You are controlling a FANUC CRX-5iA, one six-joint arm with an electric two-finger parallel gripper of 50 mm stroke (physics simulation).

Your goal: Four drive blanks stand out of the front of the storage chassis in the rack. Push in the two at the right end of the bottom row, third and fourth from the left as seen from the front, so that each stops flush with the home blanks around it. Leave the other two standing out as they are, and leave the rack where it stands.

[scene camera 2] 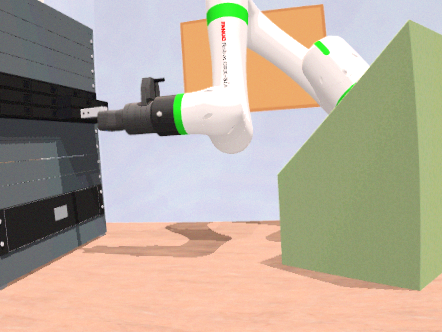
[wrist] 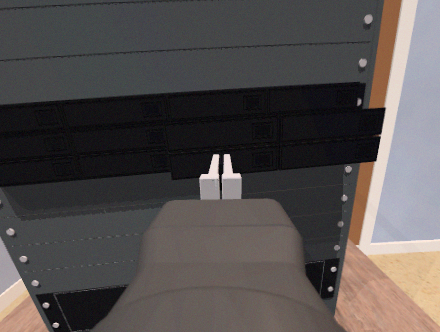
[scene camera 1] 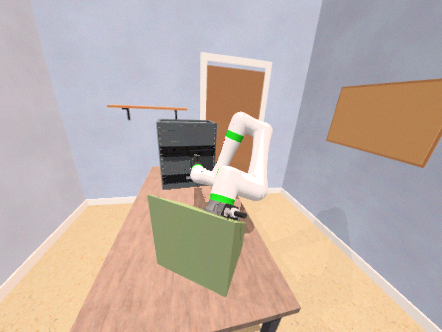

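The storage chassis is a black band of drive blanks in the dark grey rack. In the wrist view, the bottom row's third blank and fourth blank stand out of the front. The middle row's third blank and fourth blank, directly above them, also stand out. My gripper is shut and empty, its pale fingertips in front of the bottom row's third blank, left of its middle. Whether they touch it, I cannot tell.
The rack stands at the far end of the wooden table. A green block with a sloping top stands on the table behind the wrist. A black panel sits low in the rack.
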